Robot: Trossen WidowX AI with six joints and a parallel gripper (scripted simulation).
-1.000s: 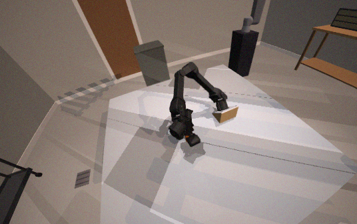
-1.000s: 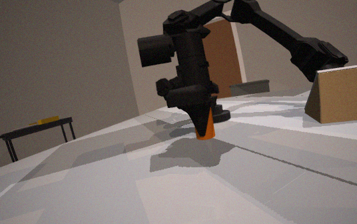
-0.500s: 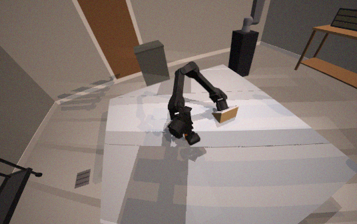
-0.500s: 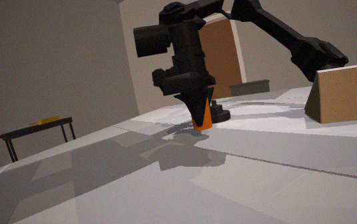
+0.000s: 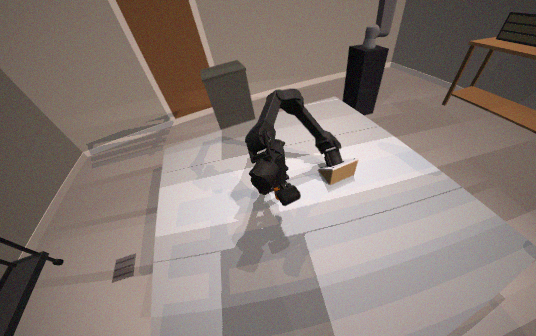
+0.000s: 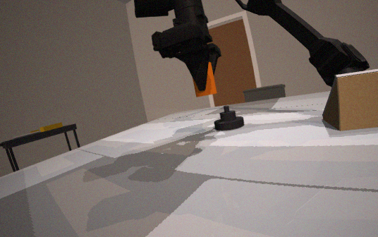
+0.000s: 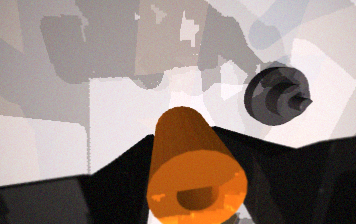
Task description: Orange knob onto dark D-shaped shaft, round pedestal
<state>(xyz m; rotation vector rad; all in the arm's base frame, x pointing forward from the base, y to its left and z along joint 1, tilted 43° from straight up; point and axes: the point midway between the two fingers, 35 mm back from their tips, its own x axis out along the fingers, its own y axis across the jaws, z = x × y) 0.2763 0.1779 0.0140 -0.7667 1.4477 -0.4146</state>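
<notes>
My gripper tip is 150 mm to the left of the round pedestal, 80 mm above it and 20 mm short of it. The rest, counted from my gripper tip: orange knob 20 mm above.
</notes>
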